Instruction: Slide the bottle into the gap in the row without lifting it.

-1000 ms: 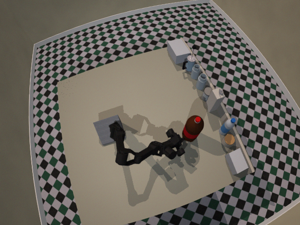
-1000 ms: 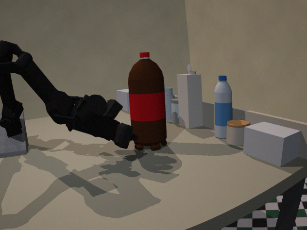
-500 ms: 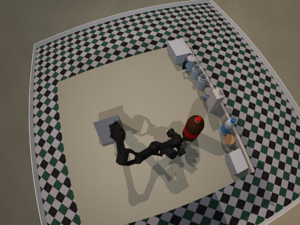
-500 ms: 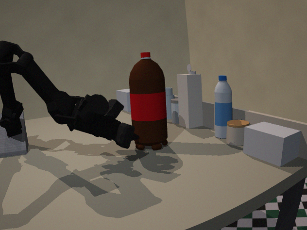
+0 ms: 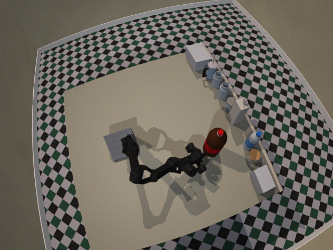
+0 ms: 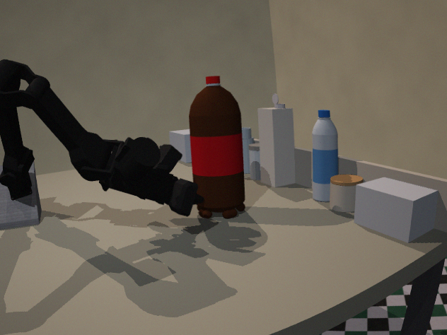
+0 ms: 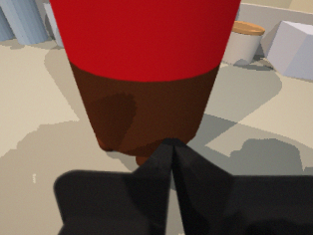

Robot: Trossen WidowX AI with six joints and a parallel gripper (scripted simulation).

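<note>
My hand is 90 mm below the brown cola bottle, 90 mm short of it and 20 mm to the right of it. Round my hand: blue-capped water bottle (330 mm ahead, 80 mm to the right, 50 mm above); french press (520 mm to the left, 380 mm ahead, 80 mm above); cork-lidded jar (310 mm ahead, 160 mm to the right, 30 mm below).
</note>
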